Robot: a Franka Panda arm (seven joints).
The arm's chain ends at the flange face. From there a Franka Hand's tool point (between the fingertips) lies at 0.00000 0.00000 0.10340 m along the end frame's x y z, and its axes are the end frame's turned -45 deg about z.
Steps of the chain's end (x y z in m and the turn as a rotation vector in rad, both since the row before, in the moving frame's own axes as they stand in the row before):
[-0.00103 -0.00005 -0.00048 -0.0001 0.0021 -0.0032]
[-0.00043 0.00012 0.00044 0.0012 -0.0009 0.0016]
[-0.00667 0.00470 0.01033 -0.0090 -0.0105 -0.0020]
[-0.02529 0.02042 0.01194 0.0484 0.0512 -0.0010]
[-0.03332 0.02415 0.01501 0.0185 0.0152 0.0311]
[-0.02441 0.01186 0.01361 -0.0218 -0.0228 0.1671]
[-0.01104 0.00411 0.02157 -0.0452 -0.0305 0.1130]
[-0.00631 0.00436 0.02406 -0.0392 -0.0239 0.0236]
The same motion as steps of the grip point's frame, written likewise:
[-0.00055 -0.00060 -0.00048 -0.0016 0.0014 -0.0032]
[-0.00037 -0.00037 0.00044 0.0015 0.0002 0.0016]
[-0.00947 -0.00150 0.01032 0.0011 -0.0138 -0.0020]
[-0.02505 -0.00324 0.01168 -0.0020 0.0704 -0.0010]
[-0.03817 -0.00669 0.01498 0.0023 0.0238 0.0311]
[-0.02889 -0.00922 0.01356 0.0007 -0.0315 0.1671]
[-0.01629 -0.00414 0.02142 -0.0104 -0.0535 0.1130]
[-0.01217 -0.00032 0.02395 -0.0108 -0.0446 0.0236]

